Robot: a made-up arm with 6 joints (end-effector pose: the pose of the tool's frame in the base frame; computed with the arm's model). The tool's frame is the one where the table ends. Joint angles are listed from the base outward.
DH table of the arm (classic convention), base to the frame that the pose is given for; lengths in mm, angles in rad. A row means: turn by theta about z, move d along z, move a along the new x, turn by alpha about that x. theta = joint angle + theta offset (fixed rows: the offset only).
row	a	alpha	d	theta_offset
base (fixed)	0	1.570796	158	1.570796
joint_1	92.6	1.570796	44.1	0
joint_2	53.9	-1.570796	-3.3	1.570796
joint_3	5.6	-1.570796	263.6	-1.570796
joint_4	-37.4	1.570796	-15.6	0
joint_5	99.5	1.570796	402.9	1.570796
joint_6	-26.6	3.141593	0	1.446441
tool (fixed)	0	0	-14.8	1.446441
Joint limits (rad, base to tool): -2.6..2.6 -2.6..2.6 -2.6..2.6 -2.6..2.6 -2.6..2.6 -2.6..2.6
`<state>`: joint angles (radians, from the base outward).
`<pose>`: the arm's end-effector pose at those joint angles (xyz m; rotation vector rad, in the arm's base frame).
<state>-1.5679 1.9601 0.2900 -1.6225 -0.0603 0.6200</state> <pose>-0.1817 0.3880 0.0159 1.2226 0.5578 1.9384</pose>
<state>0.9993 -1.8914 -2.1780 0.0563 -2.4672 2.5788</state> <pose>0.6702 0.0978 0.5480 2.2181 1.3087 -0.0003</pose>
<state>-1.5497 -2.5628 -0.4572 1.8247 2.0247 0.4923</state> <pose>0.3545 -0.3345 -0.1044 -0.5917 0.3344 -0.3537</pose>
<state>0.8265 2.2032 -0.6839 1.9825 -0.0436 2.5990</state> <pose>0.0276 0.4461 0.0956 -0.9738 -0.8102 -0.0026</pose>
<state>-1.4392 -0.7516 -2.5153 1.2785 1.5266 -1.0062</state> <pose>0.2632 0.2337 0.5569 -1.7488 1.0621 -0.2869</pose>
